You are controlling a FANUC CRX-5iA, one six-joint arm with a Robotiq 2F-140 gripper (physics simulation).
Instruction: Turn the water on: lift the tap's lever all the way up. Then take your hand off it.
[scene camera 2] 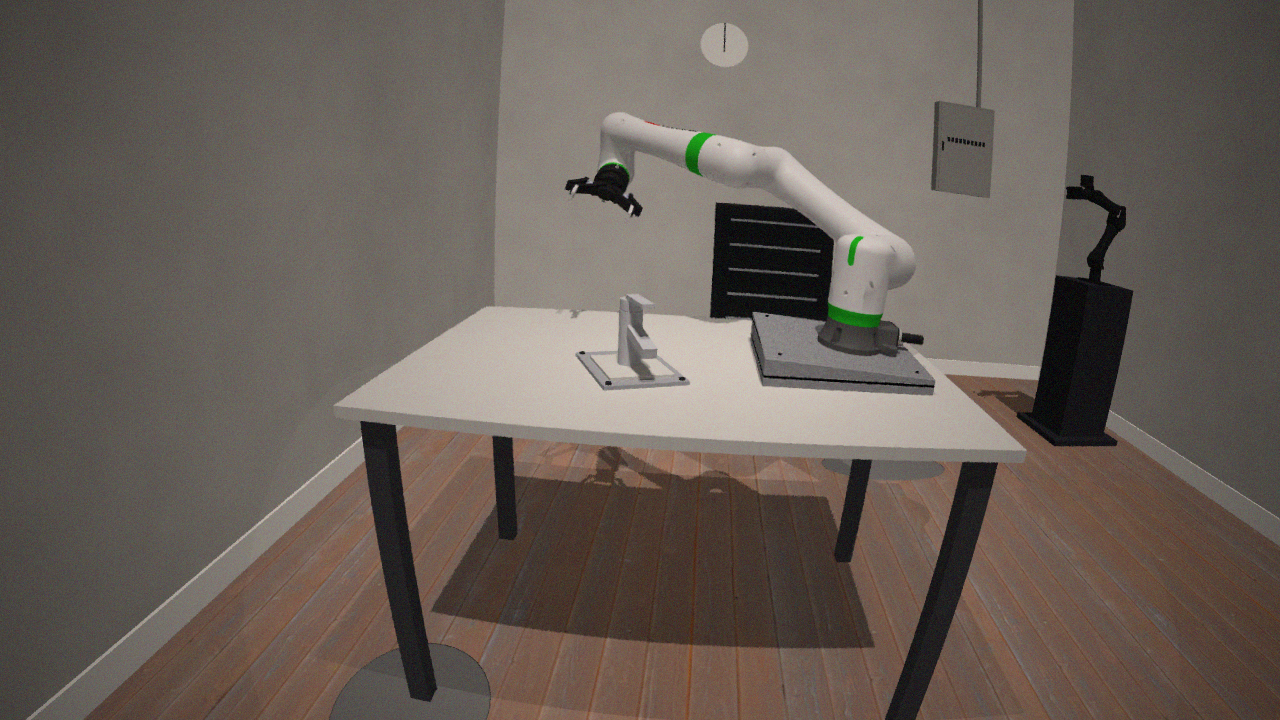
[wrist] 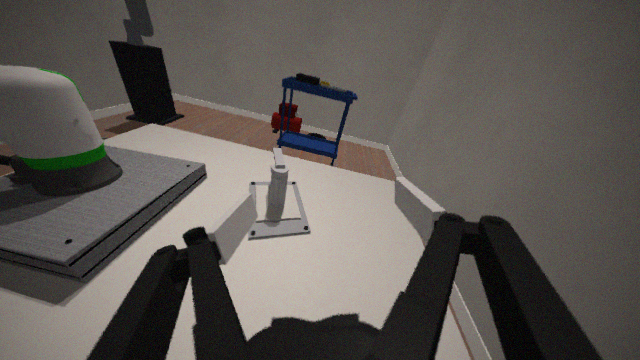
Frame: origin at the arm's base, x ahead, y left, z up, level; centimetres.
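Where they show: gripper, between the fingertips: [scene camera 2: 599, 207] [wrist: 322, 198]; arm's base, origin of its link: [scene camera 2: 849, 345] [wrist: 83, 178].
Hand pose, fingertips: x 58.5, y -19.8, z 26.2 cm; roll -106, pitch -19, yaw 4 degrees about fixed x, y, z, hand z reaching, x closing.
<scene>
Things, the pixels of their centre, and the offset from my fingertips. "spot": a spot on its surface instead. Level surfaces: height alone.
- light grey tap, a spot on its surface: [scene camera 2: 623, 333] spot: dx -8.9, dy +31.5, dz -23.5 cm
- flat square frame, middle of its body: [scene camera 2: 629, 366] [wrist: 276, 204] dx -10.1, dy +29.4, dz -30.9 cm
- spout, middle of its body: [scene camera 2: 641, 340] dx -12.6, dy +36.0, dz -23.7 cm
- white table, height of its surface: dz -31.5 cm
A light grey tap [scene camera 2: 623, 333] [wrist: 276, 199] stands upright inside a flat square frame [scene camera 2: 646, 384] [wrist: 280, 229] on the white table. Its lever [scene camera 2: 640, 300] [wrist: 279, 158] is at the top of the body, above the spout [scene camera 2: 641, 343], and points the same way as the spout. It looks roughly level, but its exact tilt is hard to tell. My gripper [scene camera 2: 603, 199] [wrist: 322, 198] is wide open and empty. It hangs high above the tap, apart from it. In the wrist view the tap shows beyond the fingers, nearer the left one; the spout is hidden there behind the body.
The arm's base stands on a thick grey plate [scene camera 2: 841, 371] [wrist: 135, 200] beside the tap. The white table [scene camera 2: 501, 411] [wrist: 350, 280] has dark legs. A blue cart [wrist: 320, 91] stands beyond the table. A black pedestal [scene camera 2: 1084, 358] [wrist: 145, 82] carries another arm.
</scene>
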